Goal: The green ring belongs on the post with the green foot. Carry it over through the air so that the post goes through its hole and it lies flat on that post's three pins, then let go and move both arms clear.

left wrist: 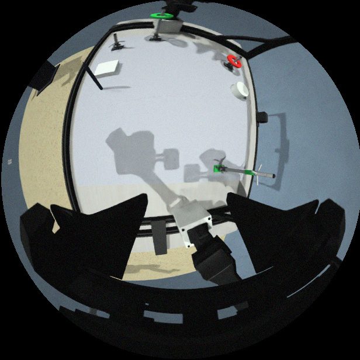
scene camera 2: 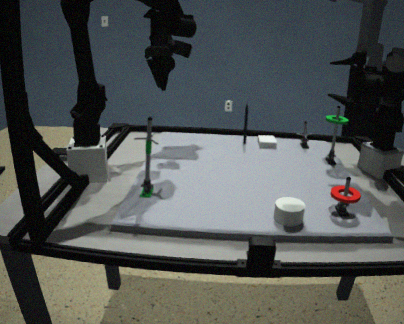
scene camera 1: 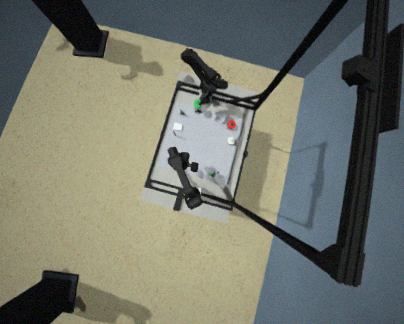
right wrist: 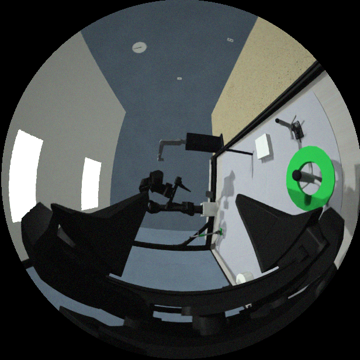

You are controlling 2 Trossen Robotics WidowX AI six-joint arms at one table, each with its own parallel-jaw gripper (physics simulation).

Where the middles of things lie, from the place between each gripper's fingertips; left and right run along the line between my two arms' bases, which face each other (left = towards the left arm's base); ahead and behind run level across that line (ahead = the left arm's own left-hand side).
Right now the green ring (right wrist: 304,201) is 120 mm below my right hand, 50 mm to the right of it and 10 mm ahead of it.
Now: left hand 10 mm past the green ring, 520 mm to the left of it and 80 mm above it.
